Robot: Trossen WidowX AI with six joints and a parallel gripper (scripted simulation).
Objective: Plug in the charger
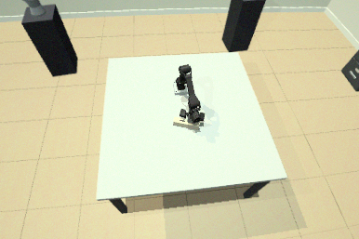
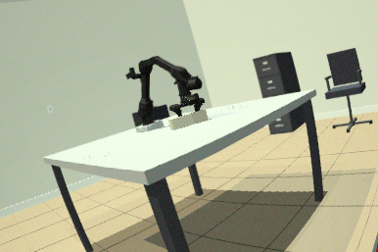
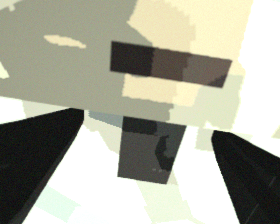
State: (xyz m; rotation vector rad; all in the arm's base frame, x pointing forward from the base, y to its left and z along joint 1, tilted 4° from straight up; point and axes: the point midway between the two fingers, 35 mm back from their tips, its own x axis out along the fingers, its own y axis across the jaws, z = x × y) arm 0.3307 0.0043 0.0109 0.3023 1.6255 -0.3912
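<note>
The black two-prong charger lies 20 mm ahead of my gripper tip, 10 mm to the right of it and 10 mm above it.
</note>
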